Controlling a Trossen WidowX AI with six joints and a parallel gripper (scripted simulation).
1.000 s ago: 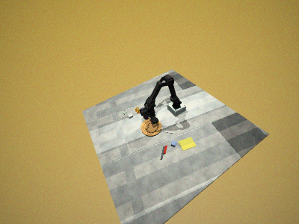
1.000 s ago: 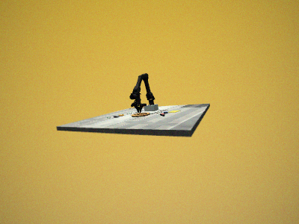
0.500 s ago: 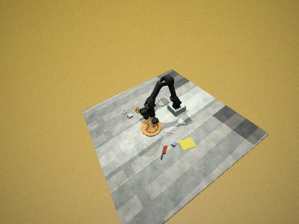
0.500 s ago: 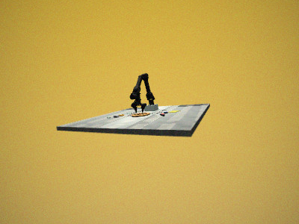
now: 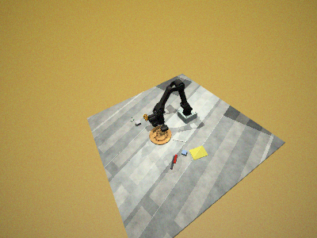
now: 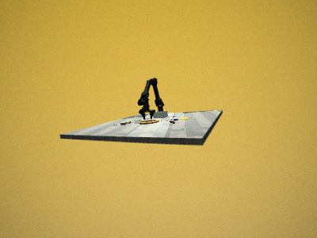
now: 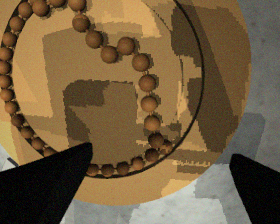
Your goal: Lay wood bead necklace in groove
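The round bead board is 50 mm to the left of my gripper tip, 40 mm ahead of it and 10 mm below it. Round my gripper tip: thin grey stick 180 mm to the left, 80 mm behind, 20 mm below; small blue block 300 mm to the left, 60 mm behind, 10 mm below; grey piece 180 mm to the right, 180 mm ahead, 10 mm below.
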